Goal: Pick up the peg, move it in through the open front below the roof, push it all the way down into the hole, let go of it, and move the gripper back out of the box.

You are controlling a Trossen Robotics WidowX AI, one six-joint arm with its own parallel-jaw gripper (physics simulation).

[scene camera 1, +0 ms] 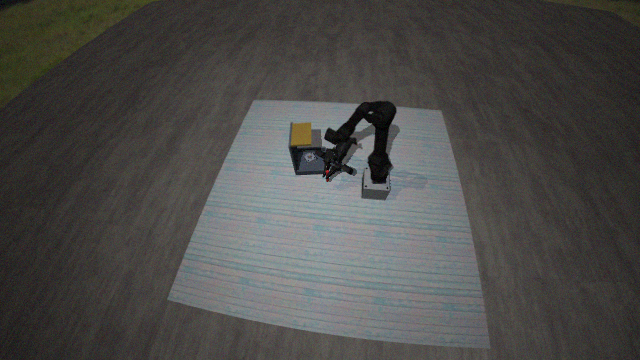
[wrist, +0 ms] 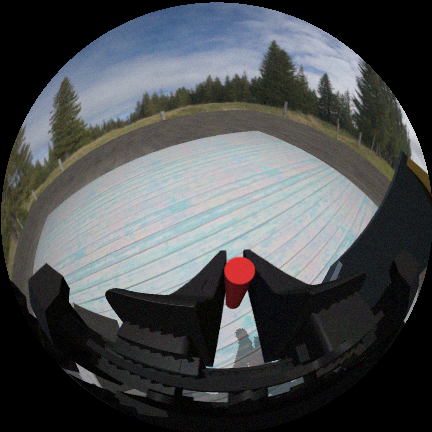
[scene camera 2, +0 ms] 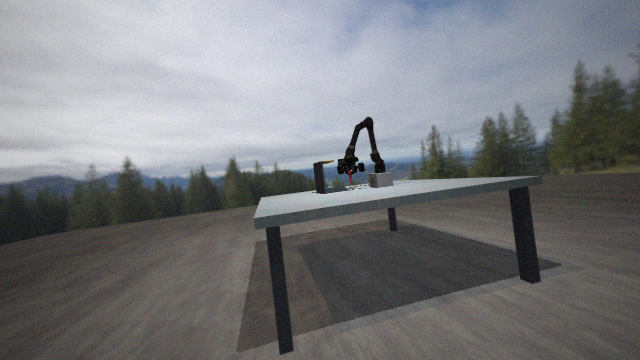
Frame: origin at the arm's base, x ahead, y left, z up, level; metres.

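Seen in the pictures: gripper, fingertip midpoint: [scene camera 1: 324,178] [wrist: 234,255] [scene camera 2: 349,174]; arm's base at its link origin: [scene camera 1: 378,177] [scene camera 2: 380,172].
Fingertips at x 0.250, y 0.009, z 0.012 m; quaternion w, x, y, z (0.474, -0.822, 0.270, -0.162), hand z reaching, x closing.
Pixels of each thing's top centre, then the offset from my fingertips to it. "pt": a spot on its surface instead. Level surfaces: height alone.
- red peg at its top centre: [wrist: 240,270] [scene camera 2: 349,170] 0.014 m back, 0.019 m right, 0.028 m up
- pale round piece at a spot on its surface: [scene camera 1: 310,157] pt 0.079 m ahead, 0.183 m right, 0.076 m down
- pale striped table top at its surface level: 0.110 m down
The red peg [scene camera 1: 327,174] [scene camera 2: 350,177] [wrist: 239,271] is upright between the fingertips. My gripper [scene camera 1: 327,173] [scene camera 2: 350,171] [wrist: 234,255] is shut on it and holds it a little above the table, outside the box and beside it. The box has a yellow roof [scene camera 1: 301,134] [scene camera 2: 327,161] [wrist: 420,175] and a tall dark wall [scene camera 2: 319,178] [wrist: 395,225]. A pale round piece [scene camera 1: 310,157] is on the dark box floor in scene camera 1, partly in front of the roof; whether its hole is free is too small to tell.
The arm's grey base block [scene camera 1: 375,191] [scene camera 2: 381,180] stands to the right of the gripper. The box's dark wall rises close on the right in the wrist view. The pale striped table top [scene camera 1: 330,250] [scene camera 2: 400,192] [wrist: 190,200] lies below.
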